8 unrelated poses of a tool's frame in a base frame.
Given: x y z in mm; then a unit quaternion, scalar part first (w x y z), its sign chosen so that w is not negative.
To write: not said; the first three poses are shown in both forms.
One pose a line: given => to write
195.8, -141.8, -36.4, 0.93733, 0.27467, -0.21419, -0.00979 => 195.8, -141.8, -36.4, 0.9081, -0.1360, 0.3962, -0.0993, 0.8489, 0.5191
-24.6, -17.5, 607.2, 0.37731, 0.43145, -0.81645, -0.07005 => -24.6, -17.5, 607.2, -0.3430, -0.7574, 0.5557, -0.6516, 0.6179, 0.4400
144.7, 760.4, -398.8, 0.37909, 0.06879, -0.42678, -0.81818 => 144.7, 760.4, -398.8, -0.7031, -0.6790, 0.2110, 0.5616, -0.3483, 0.7505
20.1, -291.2, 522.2, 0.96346, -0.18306, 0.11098, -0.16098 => 20.1, -291.2, 522.2, 0.9235, -0.3508, -0.1549, 0.2696, 0.8811, -0.3885
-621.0, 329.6, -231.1, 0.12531, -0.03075, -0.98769, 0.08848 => -621.0, 329.6, -231.1, -0.9667, 0.0829, 0.2421, 0.0386, 0.9825, -0.1825
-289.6, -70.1, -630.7, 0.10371, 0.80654, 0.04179, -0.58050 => -289.6, -70.1, -630.7, 0.3225, -0.0530, -0.9451, 0.1878, -0.9750, 0.1188
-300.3, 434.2, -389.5, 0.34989, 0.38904, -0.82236, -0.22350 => -300.3, 434.2, -389.5, -0.4525, -0.7963, 0.4016, -0.4835, 0.5974, 0.6398
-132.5, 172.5, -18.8, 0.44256, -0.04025, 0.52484, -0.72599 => -132.5, 172.5, -18.8, -0.6050, -0.6848, -0.4061, 0.6003, -0.0574, -0.7977
